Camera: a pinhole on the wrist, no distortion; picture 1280 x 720 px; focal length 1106.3 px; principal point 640.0 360.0 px. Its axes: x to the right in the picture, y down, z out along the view. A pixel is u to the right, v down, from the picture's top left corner.
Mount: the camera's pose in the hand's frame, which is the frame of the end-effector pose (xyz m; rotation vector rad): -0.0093 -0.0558 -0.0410 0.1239 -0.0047 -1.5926
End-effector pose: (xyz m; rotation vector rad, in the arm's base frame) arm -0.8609 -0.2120 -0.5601 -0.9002 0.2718 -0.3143
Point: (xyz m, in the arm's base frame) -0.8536 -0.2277 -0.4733
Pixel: 836 632
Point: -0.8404 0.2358 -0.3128
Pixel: 304 90
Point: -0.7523 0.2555 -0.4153
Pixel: 42 254
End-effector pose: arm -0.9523 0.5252 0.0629 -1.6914 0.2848 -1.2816
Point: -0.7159 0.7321 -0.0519
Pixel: 177 124
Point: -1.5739 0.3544 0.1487
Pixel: behind the camera
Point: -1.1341 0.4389 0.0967
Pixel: behind the camera
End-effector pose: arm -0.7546 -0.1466 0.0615 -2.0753 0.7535 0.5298
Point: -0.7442 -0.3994 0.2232
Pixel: behind the camera
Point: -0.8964 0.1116 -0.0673
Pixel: 216 117
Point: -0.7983 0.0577 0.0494
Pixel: 577 54
